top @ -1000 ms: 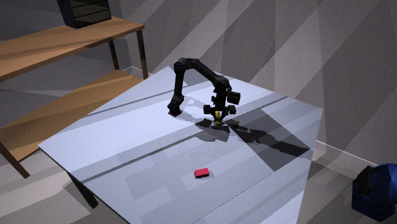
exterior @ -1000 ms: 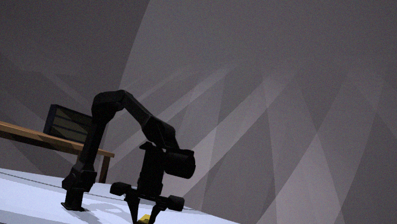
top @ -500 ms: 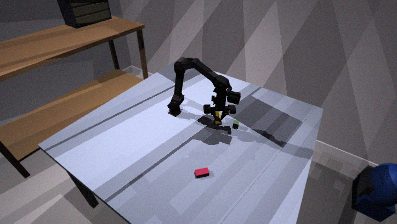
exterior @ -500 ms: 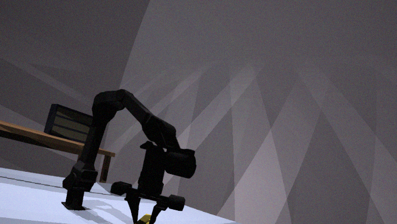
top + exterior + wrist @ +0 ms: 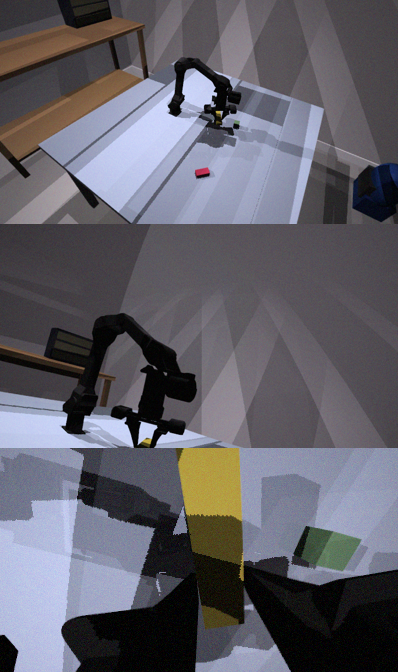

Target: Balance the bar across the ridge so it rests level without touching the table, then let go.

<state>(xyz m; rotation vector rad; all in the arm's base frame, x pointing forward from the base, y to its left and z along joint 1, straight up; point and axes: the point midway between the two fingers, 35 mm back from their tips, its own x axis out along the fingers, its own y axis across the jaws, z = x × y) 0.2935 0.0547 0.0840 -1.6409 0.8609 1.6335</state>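
Right now my gripper tip is 20 mm past the yellow bar and 20 mm to the right of it. Round my gripper tip: green cube (100 mm ahead, 60 mm to the left, 30 mm below); red flat block (100 mm ahead, 350 mm to the right, 40 mm below).
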